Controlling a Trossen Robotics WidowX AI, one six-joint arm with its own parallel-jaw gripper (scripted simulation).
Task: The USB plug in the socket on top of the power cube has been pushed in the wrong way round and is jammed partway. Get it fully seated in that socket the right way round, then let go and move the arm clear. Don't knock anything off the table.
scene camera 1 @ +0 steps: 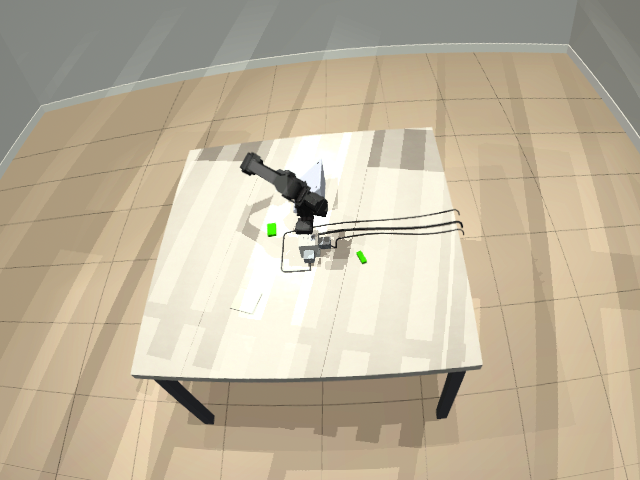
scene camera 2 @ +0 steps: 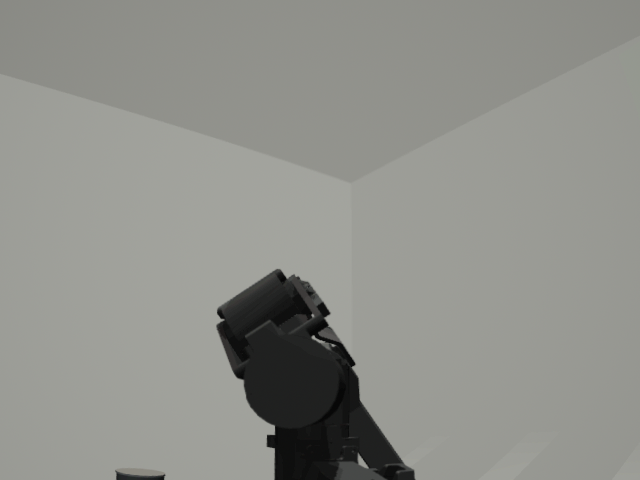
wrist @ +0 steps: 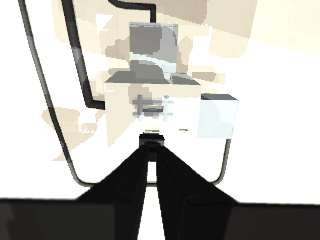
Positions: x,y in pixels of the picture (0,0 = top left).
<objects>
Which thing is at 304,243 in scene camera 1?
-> A power cube.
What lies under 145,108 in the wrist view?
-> A USB socket.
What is my gripper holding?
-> A dark USB plug.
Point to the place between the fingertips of my gripper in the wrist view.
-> At 152,153
</objects>
